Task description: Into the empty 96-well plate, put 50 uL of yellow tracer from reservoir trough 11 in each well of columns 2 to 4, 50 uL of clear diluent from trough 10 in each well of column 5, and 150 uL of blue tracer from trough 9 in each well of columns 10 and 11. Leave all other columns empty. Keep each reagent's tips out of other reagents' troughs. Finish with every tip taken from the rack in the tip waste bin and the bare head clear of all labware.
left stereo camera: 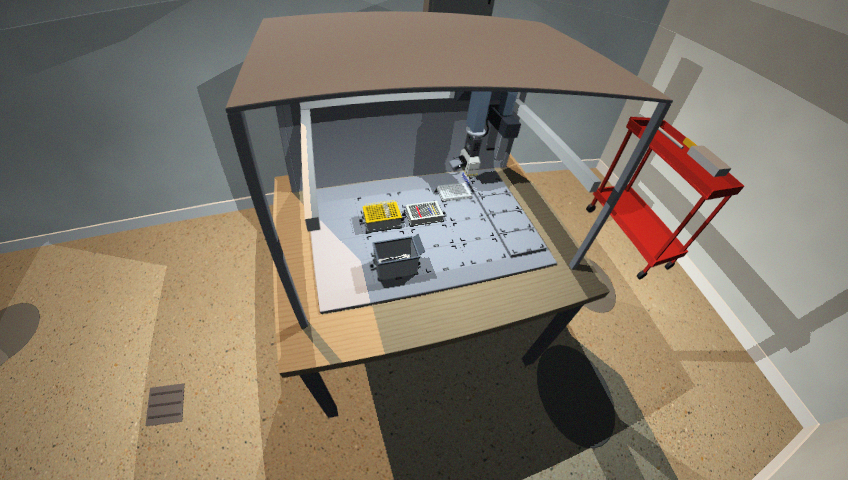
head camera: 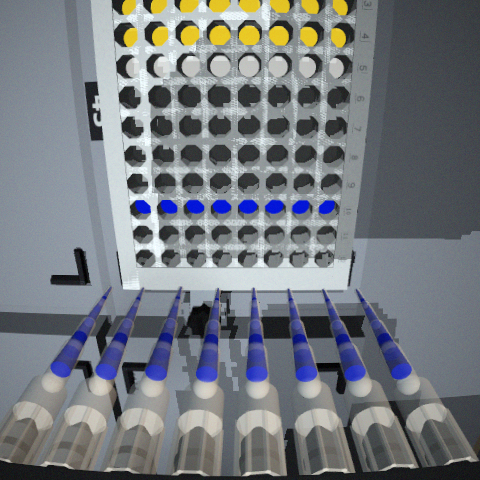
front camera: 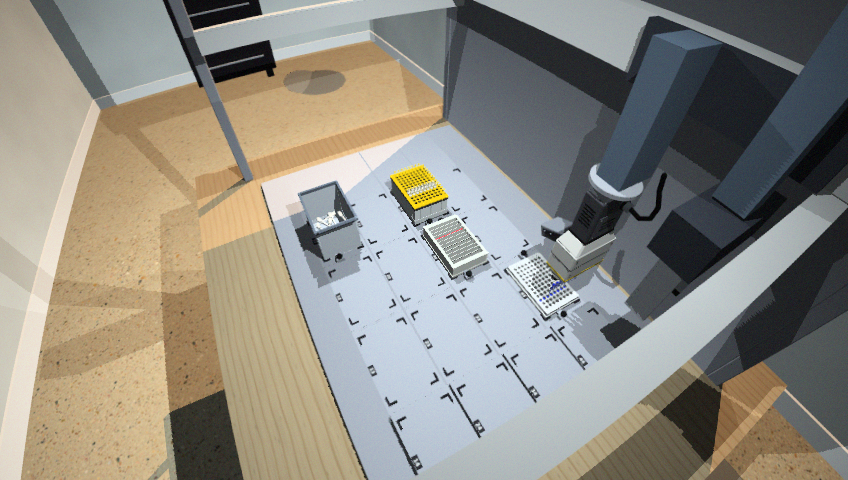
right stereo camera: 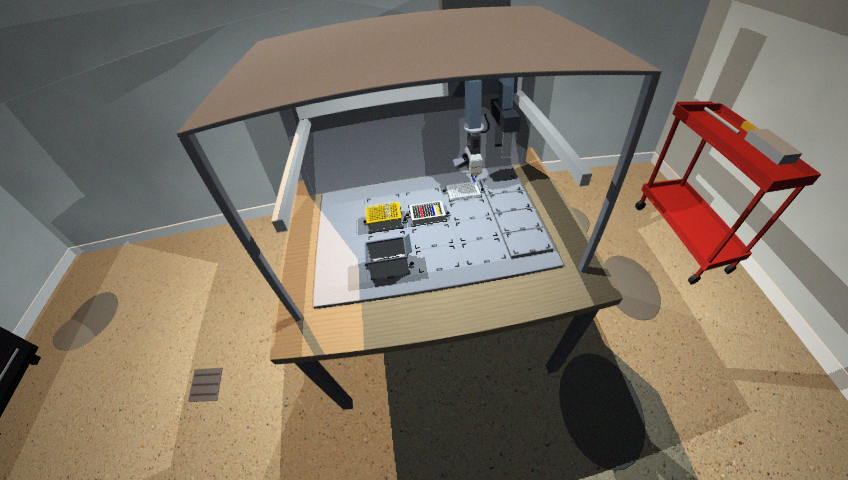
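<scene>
The 96-well plate (front camera: 560,302) (head camera: 235,278) shows yellow in columns 3 and 4, clear liquid in 5 and blue in 10; columns 6 to 9, 11 and 12 look empty. Columns 1 and 2 are out of the head view. The pipetting head (front camera: 580,252) carries tips (head camera: 256,345) holding blue liquid, beyond the plate's column 12 edge in the head view. The reservoir (front camera: 470,262) has a red trough; yellow and blue also show in the right stereo view. The tip rack (front camera: 429,212) holds some tips. Used tips lie in the waste bin (front camera: 339,240). My plate gripper (right stereo camera: 502,150) hangs parked, open and empty.
The rack stands left of the reservoir in the right stereo view, with the bin in front of the rack. The enclosure's corner posts (left stereo camera: 260,202) (right stereo camera: 235,220) stand around the deck. A red trolley (left stereo camera: 724,187) (right stereo camera: 799,180) stands to the right of the table.
</scene>
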